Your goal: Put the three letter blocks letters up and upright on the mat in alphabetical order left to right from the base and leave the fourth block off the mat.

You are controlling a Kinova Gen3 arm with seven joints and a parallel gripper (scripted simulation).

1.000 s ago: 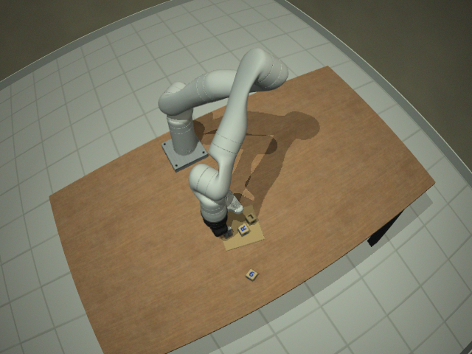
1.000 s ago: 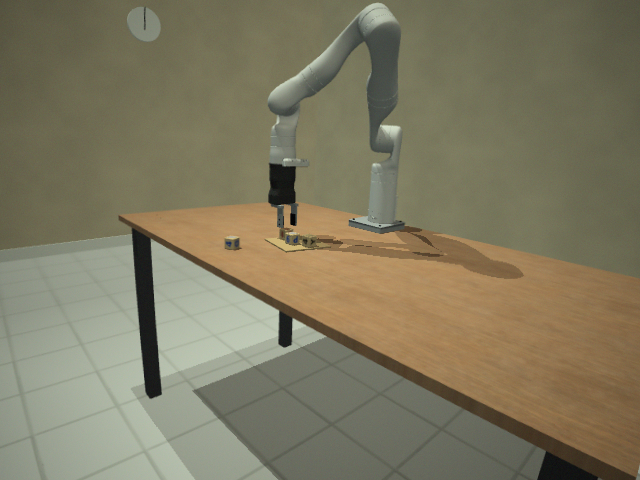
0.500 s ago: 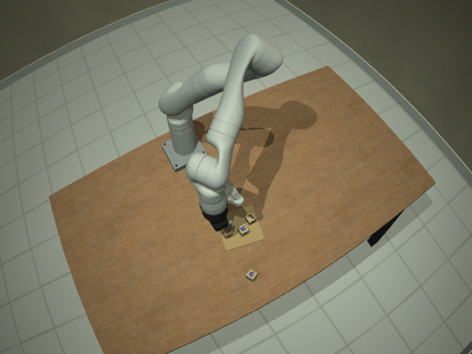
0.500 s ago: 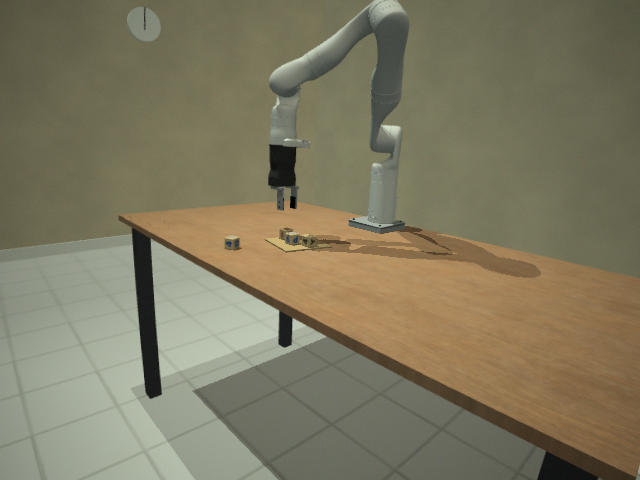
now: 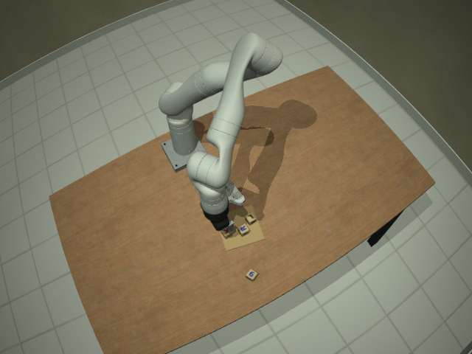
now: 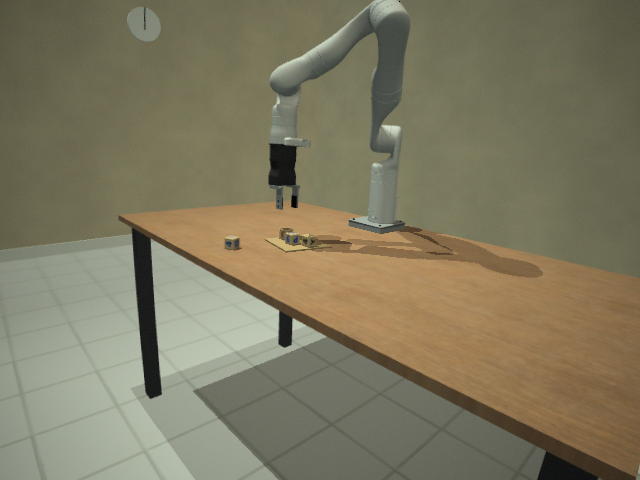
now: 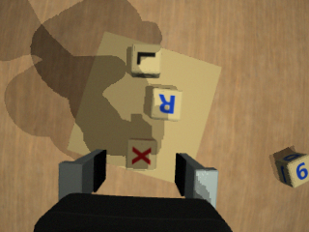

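My hand is 1 cm past the mat, 5 cm to the right of it and 11 cm above it. From my hand the other things lie so: block 18 cm ahead, 1 cm to the left, 10 cm below.
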